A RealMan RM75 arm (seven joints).
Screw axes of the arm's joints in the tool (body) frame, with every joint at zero. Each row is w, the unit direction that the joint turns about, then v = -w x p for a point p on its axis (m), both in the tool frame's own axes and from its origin. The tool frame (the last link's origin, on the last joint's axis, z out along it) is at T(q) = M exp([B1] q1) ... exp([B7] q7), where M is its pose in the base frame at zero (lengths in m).
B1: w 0 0 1 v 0.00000 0.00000 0.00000
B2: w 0 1 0 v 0.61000 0.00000 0.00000
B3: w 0 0 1 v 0.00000 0.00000 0.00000
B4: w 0 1 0 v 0.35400 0.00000 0.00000
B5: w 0 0 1 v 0.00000 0.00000 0.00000
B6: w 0 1 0 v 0.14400 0.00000 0.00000
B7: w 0 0 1 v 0.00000 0.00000 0.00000
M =
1 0 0 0.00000
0 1 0 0.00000
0 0 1 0.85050
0 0 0 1
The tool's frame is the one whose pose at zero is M.
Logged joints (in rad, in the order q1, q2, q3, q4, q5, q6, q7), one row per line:
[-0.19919 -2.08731 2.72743 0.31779 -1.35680 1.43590 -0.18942]
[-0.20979 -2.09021 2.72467 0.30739 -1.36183 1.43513 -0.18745]
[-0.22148 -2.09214 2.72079 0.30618 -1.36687 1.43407 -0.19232]
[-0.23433 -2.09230 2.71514 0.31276 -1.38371 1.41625 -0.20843]
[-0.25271 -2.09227 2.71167 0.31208 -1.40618 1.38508 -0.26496]
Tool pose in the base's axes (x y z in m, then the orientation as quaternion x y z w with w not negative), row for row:
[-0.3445 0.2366 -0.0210 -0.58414 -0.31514 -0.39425 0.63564]
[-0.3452 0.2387 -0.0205 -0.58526 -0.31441 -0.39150 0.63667]
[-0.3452 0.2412 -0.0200 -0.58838 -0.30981 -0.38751 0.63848]
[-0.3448 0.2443 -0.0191 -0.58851 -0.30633 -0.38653 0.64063]
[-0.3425 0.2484 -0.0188 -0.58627 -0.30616 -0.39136 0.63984]
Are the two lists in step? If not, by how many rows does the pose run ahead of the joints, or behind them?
The pose runs 2 rows behind the joints: the pose in row i belongs to the joints in row i - 2.
